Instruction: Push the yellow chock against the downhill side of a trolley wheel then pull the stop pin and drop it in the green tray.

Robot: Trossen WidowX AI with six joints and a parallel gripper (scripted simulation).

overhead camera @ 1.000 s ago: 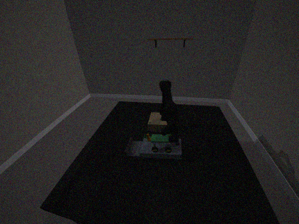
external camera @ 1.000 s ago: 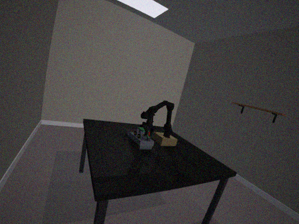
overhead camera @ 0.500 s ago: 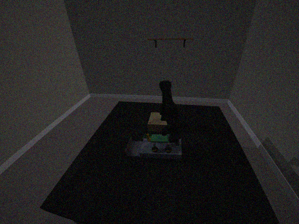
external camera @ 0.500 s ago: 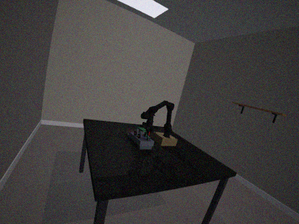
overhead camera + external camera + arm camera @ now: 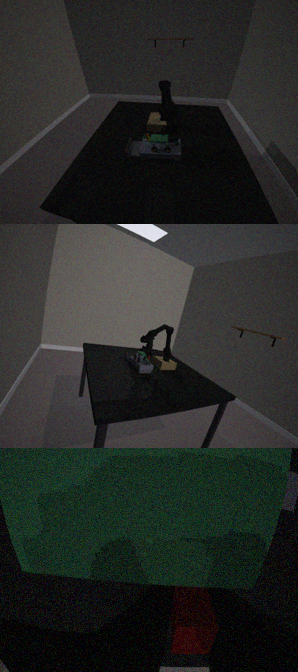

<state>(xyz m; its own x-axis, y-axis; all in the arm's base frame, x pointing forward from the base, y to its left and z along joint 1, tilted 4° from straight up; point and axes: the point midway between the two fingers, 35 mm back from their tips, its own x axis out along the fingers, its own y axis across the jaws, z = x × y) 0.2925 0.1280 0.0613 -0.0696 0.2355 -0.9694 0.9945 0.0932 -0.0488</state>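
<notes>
Now: the yellow chock 1 cm behind my gripper tip, 19 cm to the right of it and 5 cm below it. Round my gripper tip: trolley: 3 cm ahead, 10 cm to the right, 2 cm below; red-headed stop pin: right at my gripper tip.
</notes>
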